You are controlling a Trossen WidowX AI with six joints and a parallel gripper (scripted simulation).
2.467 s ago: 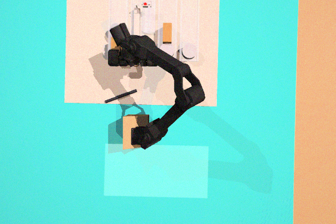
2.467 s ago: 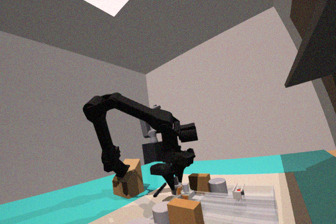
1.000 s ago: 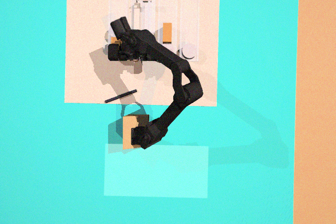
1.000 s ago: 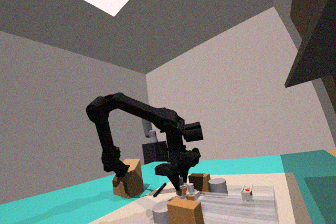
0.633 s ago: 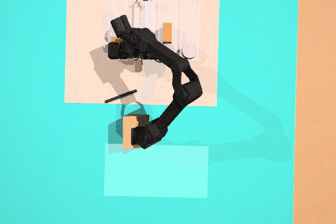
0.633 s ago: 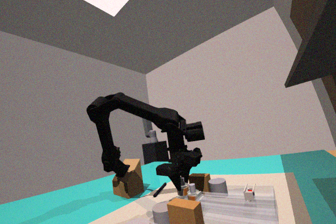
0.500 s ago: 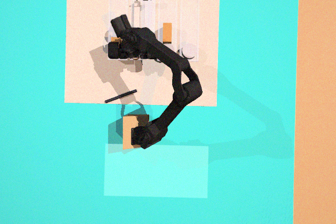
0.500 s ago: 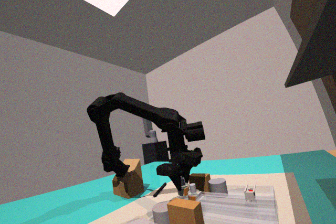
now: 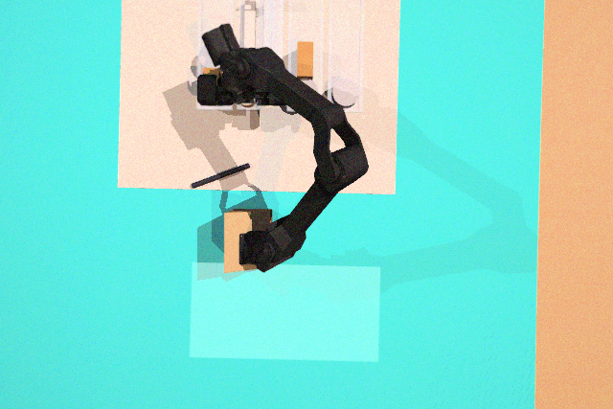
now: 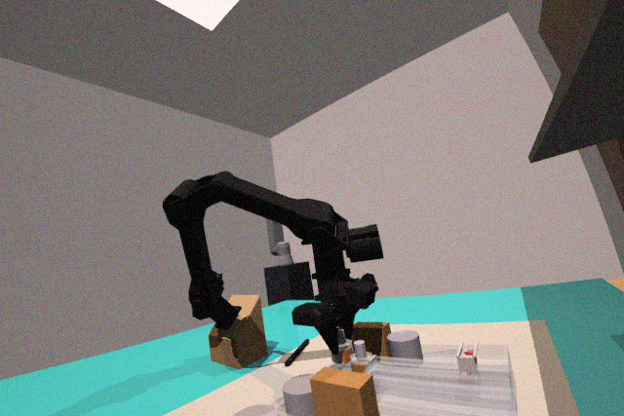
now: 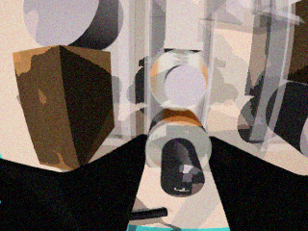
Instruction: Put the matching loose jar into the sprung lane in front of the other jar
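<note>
Now: the sprung lane 150 mm ahead of my gripper tip, 30 mm to the right of it and 30 mm below it. Also, from my gripper tip: red mark 220 mm ahead, 40 mm to the right, 20 mm above; black pen 170 mm behind, 60 mm to the left, 50 mm below.
</note>
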